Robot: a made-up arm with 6 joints. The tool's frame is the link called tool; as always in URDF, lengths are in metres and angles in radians.
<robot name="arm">
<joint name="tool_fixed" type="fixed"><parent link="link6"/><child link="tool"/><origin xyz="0.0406 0.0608 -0.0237" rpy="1.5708 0 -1.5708"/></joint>
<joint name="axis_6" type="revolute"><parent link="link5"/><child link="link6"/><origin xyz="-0.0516 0.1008 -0.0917"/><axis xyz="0.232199 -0.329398 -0.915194"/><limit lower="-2.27" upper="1.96" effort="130" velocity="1.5"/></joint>
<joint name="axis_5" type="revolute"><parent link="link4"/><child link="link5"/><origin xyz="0.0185 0.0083 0.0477"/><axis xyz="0.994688 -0.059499 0.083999"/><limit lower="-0.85" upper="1.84" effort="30" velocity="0.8"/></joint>
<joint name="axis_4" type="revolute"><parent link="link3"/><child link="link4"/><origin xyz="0.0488 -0.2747 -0.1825"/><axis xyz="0 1 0"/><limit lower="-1.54" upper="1.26" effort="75" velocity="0.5"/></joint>
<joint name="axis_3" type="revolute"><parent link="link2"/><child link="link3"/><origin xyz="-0.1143 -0.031 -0.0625"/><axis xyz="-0.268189 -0.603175 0.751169"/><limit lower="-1.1" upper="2.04" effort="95" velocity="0.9"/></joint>
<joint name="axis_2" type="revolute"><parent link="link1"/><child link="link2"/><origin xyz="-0.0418 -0.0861 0.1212"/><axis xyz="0 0 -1"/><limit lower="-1.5" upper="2.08" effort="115" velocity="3.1"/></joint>
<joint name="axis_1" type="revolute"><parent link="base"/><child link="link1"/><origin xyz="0.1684 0.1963 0.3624"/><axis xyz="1 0 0"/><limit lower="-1.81" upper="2.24" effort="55" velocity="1.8"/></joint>
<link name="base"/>
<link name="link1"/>
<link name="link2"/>
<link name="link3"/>
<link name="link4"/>
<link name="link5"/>
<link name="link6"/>
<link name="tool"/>
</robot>
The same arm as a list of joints. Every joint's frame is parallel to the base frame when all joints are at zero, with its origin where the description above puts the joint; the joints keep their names.
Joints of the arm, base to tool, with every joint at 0 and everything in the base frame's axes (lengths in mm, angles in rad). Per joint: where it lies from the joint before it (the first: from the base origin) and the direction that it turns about. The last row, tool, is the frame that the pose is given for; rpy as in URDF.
axis_1: axis +x origin 168.4 196.3 362.4
axis_2: axis -z origin -41.8 -86.1 121.2
axis_3: axis -0.268189 -0.603175 0.751169 origin -114.3 -31 -62.5
axis_4: axis +y origin 48.8 -274.7 -182.5
axis_5: axis 0.994688 -0.059499 0.083999 origin 18.5 8.3 47.7
axis_6: axis 0.232199 -0.329398 -0.915194 origin -51.6 100.8 -91.7
tool: origin 40.6 60.8 -23.7 rpy 1.5708 0 -1.5708
Joint limits (rad, base to tool): -1.81..2.24 -1.5..2.08 -1.1..2.04 -1.54..1.26 -0.85..1.84 -2.27..1.96

